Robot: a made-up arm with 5 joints.
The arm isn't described. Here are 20 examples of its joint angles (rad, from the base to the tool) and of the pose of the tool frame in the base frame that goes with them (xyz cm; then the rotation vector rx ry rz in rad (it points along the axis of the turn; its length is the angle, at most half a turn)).
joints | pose
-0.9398 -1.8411 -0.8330 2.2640 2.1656 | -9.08 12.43 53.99 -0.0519 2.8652 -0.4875
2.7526 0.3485 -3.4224 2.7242 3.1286 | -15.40 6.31 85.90 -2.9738 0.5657 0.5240
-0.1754 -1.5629 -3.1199 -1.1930 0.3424 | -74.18 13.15 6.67 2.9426 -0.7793 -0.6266
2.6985 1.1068 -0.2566 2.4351 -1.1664 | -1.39 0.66 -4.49 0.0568 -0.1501 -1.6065
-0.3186 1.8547 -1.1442 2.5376 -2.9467 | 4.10 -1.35 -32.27 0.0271 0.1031 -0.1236
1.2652 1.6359 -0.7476 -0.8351 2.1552 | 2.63 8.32 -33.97 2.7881 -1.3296 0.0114
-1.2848 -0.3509 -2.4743 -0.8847 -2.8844 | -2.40 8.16 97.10 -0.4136 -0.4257 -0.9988
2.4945 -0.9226 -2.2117 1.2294 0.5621 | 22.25 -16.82 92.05 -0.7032 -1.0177 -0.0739
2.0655 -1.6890 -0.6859 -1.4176 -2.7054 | 8.21 -15.21 59.48 0.6181 -0.5829 2.3899
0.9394 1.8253 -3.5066 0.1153 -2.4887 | 46.77 63.96 21.74 -0.2454 1.7015 1.2227
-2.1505 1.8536 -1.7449 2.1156 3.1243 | -14.87 -22.71 -43.93 -0.9718 -0.5362 -1.9867
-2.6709 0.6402 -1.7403 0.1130 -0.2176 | -68.02 -34.61 28.47 0.7281 -2.0316 0.1465
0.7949 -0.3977 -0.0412 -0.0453 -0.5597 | 19.59 19.97 10.03 -2.3351 -1.8779 -0.7349
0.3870 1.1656 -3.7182 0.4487 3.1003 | 47.87 19.51 73.26 -0.2215 1.0187 0.3140
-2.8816 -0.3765 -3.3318 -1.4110 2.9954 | 40.80 10.85 74.37 -2.5206 -0.5191 -1.6905
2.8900 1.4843 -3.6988 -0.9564 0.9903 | -55.85 14.36 53.60 0.0174 0.0244 0.7387
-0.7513 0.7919 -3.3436 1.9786 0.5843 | 37.54 -35.07 74.88 2.3313 -1.8386 0.8718
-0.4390 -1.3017 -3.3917 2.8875 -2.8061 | -63.04 29.60 28.03 0.5046 1.2373 -0.0876
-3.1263 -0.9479 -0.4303 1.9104 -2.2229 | -23.41 -0.36 34.21 -2.5389 1.2317 -0.6868
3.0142 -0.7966 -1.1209 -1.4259 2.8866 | -13.12 1.68 73.24 0.2827 0.0181 2.7466
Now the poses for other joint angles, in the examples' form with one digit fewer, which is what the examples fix.
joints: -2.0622 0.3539 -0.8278 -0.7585 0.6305
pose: -25.3 -47.3 12.7 0.464 -2.032 1.114
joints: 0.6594 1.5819 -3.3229 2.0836 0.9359
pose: 61.0 47.3 19.8 2.849 -0.396 -0.347
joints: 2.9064 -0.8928 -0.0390 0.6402 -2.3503
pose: -25.5 6.1 18.9 2.641 -1.489 -0.428
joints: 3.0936 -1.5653 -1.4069 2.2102 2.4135
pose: 27.4 -1.3 67.0 -2.527 -0.894 0.994
